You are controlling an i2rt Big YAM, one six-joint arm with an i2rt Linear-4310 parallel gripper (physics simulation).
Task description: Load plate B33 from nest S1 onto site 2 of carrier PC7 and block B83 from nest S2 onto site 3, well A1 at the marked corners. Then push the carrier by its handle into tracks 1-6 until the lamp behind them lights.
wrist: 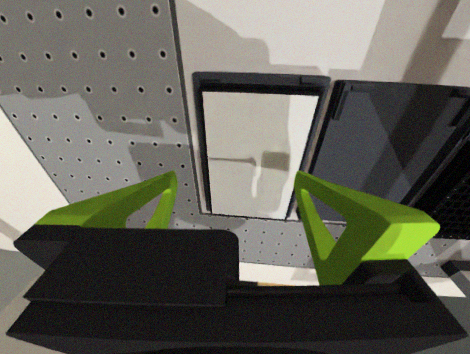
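My gripper [235, 177] is open and empty. Its green fingertips stand apart in front of a white, flat-topped rectangular piece [240, 125], which sits in a dark frame [260, 78]. The left fingertip shows left of that frame and the right one near its lower right edge. A shadow falls across the white top. To the right is a dark rectangular nest-like site [370, 135] with raised corner pieces and a smooth dark floor. Part of a black piece with a grid of wells [452, 192] shows at the right edge. No labels can be read, and the carrier handle, tracks and lamp do not show.
A grey perforated plate [107, 72] lies to the left and continues below the dark frame. A pale surface [320, 30] lies beyond the frames. A dark object [457, 270] shows at the lower right edge. The gripper's black body covers the bottom of the view.
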